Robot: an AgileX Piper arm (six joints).
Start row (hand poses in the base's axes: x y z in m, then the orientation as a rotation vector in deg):
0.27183, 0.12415, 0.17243, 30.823, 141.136, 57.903
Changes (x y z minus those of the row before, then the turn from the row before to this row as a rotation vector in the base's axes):
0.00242, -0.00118, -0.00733, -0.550, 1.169, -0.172
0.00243, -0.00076, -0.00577, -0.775, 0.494, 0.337
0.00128, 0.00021, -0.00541, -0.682, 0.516, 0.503
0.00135, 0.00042, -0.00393, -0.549, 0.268, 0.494
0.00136, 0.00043, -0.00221, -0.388, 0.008, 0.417
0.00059, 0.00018, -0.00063, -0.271, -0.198, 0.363
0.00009, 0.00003, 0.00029, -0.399, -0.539, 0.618
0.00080, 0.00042, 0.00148, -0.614, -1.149, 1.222
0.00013, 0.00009, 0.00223, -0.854, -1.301, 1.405
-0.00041, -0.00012, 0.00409, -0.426, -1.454, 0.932
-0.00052, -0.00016, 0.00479, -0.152, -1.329, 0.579
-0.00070, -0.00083, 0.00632, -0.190, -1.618, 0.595
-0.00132, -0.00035, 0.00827, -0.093, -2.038, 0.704
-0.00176, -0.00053, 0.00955, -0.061, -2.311, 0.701
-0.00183, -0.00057, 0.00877, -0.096, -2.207, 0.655
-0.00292, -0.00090, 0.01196, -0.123, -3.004, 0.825
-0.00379, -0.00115, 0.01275, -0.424, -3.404, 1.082
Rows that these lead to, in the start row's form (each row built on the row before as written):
0.27425, 0.12297, 0.16510, 31.590, 142.276, 57.088
0.27668, 0.12221, 0.15933, 31.256, 143.163, 56.190
0.27796, 0.12242, 0.15392, 30.762, 144.115, 55.467
0.27931, 0.12284, 0.14999, 30.163, 144.792, 54.918
0.28067, 0.12327, 0.14778, 29.545, 145.141, 54.558
0.28126, 0.12345, 0.14715, 28.903, 145.237, 54.336
0.28135, 0.12348, 0.14744, 27.710, 145.193, 54.043
0.28215, 0.12390, 0.14892, 25.361, 144.947, 53.688
0.28228, 0.12399, 0.15115, 22.640, 144.699, 53.076
0.28187, 0.12387, 0.15524, 20.561, 143.925, 52.829
0.28135, 0.12371, 0.16003, 19.083, 143.004, 52.797
0.28065, 0.12288, 0.16635, 17.430, 141.830, 52.700
0.27933, 0.12253, 0.17462, 15.475, 140.261, 52.730
0.27757, 0.12200, 0.18417, 13.418, 138.411, 52.760
0.27574, 0.12143, 0.19294, 11.484, 136.637, 52.719
0.27282, 0.12053, 0.20490, 8.973, 134.174, 52.616
0.26903, 0.11938, 0.21765, 5.900, 131.509, 52.202

